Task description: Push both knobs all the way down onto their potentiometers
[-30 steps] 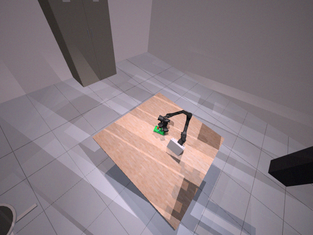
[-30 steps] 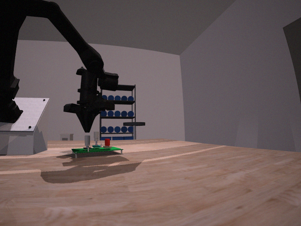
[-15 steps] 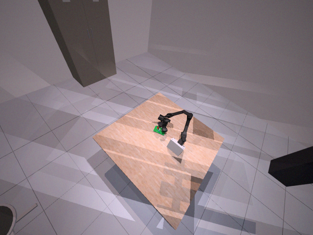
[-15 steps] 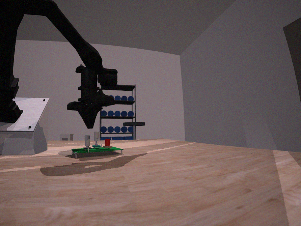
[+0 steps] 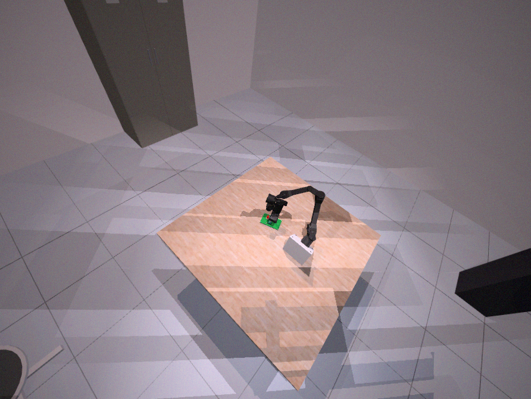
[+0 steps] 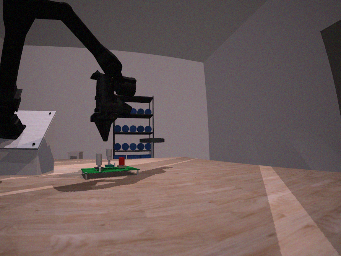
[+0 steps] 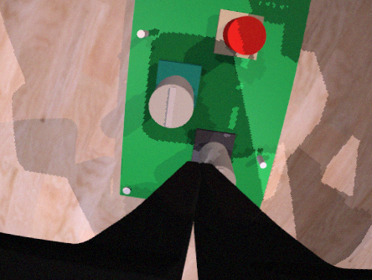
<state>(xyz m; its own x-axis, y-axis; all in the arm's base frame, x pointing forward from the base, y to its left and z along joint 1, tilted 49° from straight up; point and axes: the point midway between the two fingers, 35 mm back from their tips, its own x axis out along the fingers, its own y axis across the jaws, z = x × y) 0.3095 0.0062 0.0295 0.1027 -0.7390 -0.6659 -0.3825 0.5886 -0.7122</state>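
The knob is 5 cm below my gripper tip, 2 cm to the right of it and 2 cm behind it.
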